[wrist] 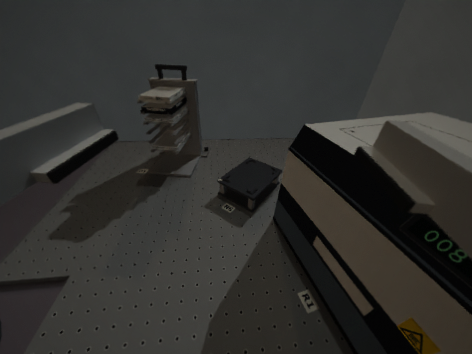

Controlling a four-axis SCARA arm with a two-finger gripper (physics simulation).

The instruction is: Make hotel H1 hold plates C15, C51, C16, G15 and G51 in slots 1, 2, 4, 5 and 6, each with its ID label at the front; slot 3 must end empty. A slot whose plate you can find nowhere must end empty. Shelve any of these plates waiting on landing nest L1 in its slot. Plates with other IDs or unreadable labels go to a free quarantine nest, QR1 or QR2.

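Places are measured from the arm's base along level axes (x ahead, y right, z down), in metres.
Pixels of known places: gripper, fingertip midpoint: (233, 129).
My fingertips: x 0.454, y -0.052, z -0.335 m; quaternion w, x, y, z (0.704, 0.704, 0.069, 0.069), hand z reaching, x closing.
Observation:
For each thing: its top centre in the pictures, then the offset to it from my fingertips. "spot": a spot on its surface instead. Level surfaces: height alone.
- cream plate, middle of its top: (163, 91) dx -0.149, dy -0.474, dz +0.080 m
- black plate, middle of its top: (165, 101) dx -0.149, dy -0.474, dz +0.108 m
- low dark platform, middle of its top: (251, 173) dx +0.089, dy -0.326, dz +0.268 m
- tag R5, middle of its top: (228, 207) dx +0.017, dy -0.249, dz +0.322 m
- black instrument, surface spot: (320, 200) spot: dx +0.148, dy -0.093, dz +0.156 m
- green 008 display, surface spot: (446, 246) spot: dx +0.184, dy +0.028, dz +0.097 m
- tag R1, middle of its top: (308, 300) dx +0.140, dy -0.015, dz +0.322 m
- perforated deck, its level: dz +0.322 m
Hotel H1 (193, 120) stands upright at the back, left of centre, with a black handle. A cream plate (162, 95) is at the top, a black plate (161, 108) just under it, and a clear plate (169, 118) below that. Two levels of bare rails follow, then a clear plate (171, 145) near the bottom. The plate labels are too small to read here. My gripper (233, 129) is open and empty, its fingers at the left and right of the view, in front of the hotel. Nests L1, QR1 and QR2 do not show.
A low dark platform (251, 177) with a tag R5 (228, 208) stands right of the hotel. A large cream and black instrument (320, 200) with a green 008 display (446, 246) fills the right side, beside a tag R1 (307, 301). A perforated deck (165, 280) lies below.

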